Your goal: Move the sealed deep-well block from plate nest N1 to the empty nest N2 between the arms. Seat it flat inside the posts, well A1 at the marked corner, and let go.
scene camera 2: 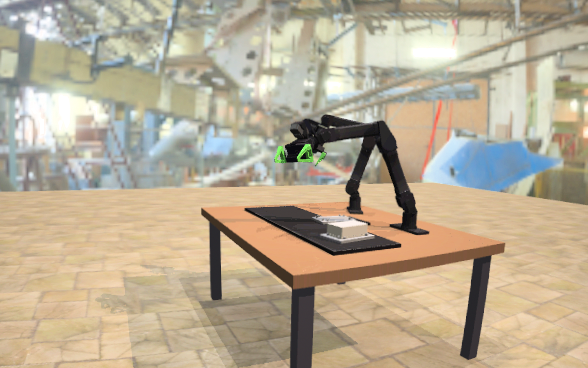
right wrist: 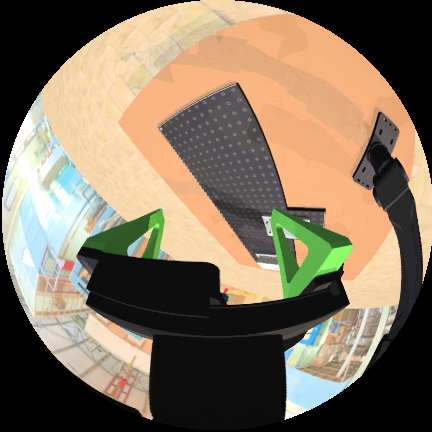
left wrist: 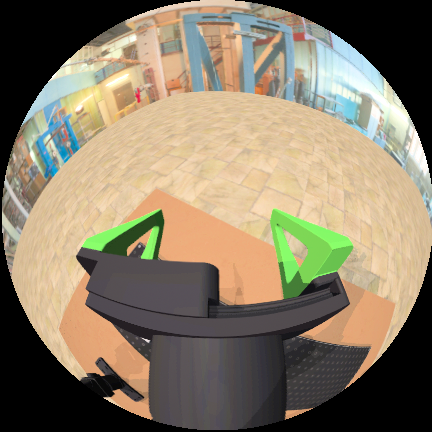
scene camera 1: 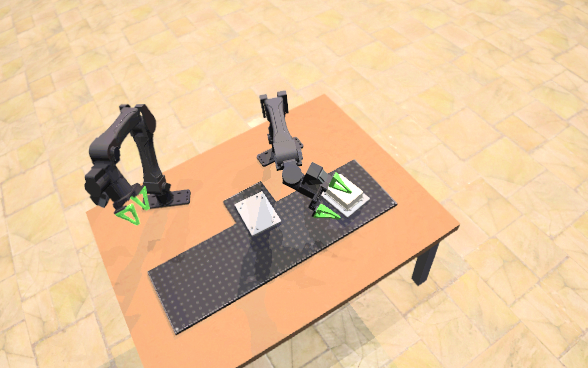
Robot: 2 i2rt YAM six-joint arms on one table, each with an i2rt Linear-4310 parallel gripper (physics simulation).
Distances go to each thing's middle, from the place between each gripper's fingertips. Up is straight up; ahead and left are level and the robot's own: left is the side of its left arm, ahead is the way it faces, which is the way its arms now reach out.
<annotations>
Now: the nest plate (scene camera 1: 257,213) 29 cm behind my left hand, 21 cm to the right of it and 26 cm below it.
Right now the nest plate is 37 cm to the left of my right hand, 23 cm below it and 1 cm ahead of it.
</annotations>
